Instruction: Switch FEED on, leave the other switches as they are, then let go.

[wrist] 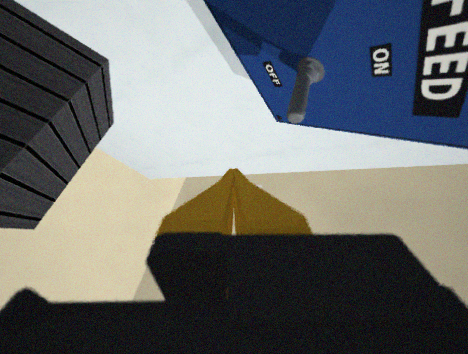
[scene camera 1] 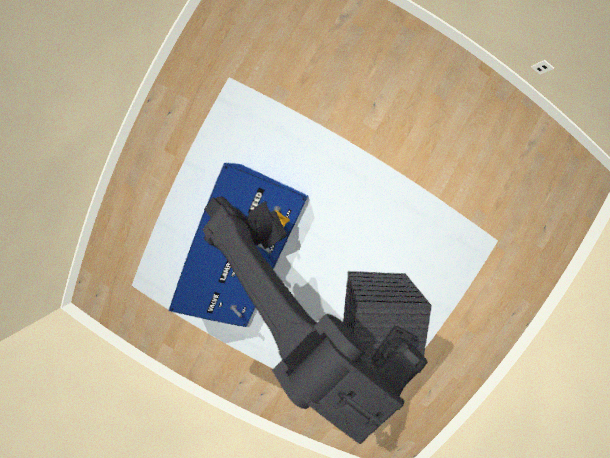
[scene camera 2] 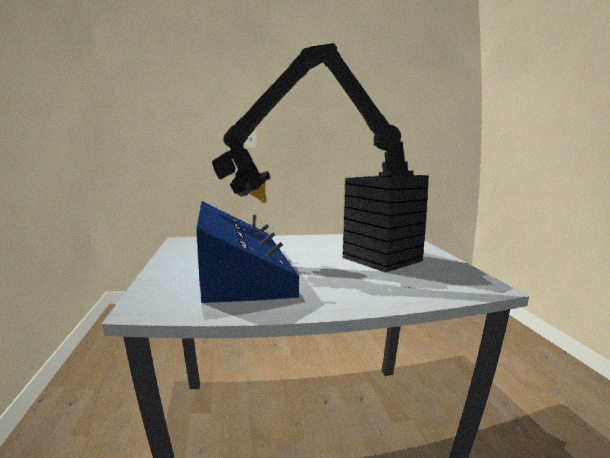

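Where they show: gripper, fingertip midpoint: [wrist: 233, 176] [scene camera 1: 288, 220] [scene camera 2: 265, 202]; arm's base, origin of the base link: [scene camera 1: 394, 349] [scene camera 2: 395, 175].
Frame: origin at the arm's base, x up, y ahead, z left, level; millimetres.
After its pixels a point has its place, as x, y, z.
Note:
The blue switch box [scene camera 1: 195, 280] @(-129, 580, 168) [scene camera 2: 245, 280] @(-239, 501, 297) [wrist: 400, 120] @(-174, 521, -181) has a sloped face with a row of grey levers. The FEED lever [scene camera 2: 254, 221] @(-174, 462, -134) [wrist: 301, 92] @(-170, 465, -133), at the far end in scene camera 2, stands nearly upright there, tilted from the face's normal toward the high, ON side. The other levers lean toward the low edge; the VALVE lever [scene camera 1: 236, 310] @(-181, 425, 215) [scene camera 2: 275, 249] @(-181, 420, 225) is at the opposite end. My gripper [scene camera 1: 283, 219] @(-109, 423, -141) [scene camera 2: 264, 200] @(-109, 423, -141) [wrist: 233, 176] @(-109, 423, -141) is shut and empty, its yellow fingertips above and apart from the FEED lever. The arm hides part of the face in scene camera 1.
The black ribbed pedestal [scene camera 1: 387, 300] @(-43, 86, -99) [scene camera 2: 385, 220] @(-131, 76, 110) [wrist: 50, 100] @(-183, 155, -47) under the arm stands across the white table [scene camera 1: 350, 200] @(-295, 280, -269) [scene camera 2: 320, 327] @(-308, 341, 433) from the switch box. The other levers stand beside FEED in the same row.

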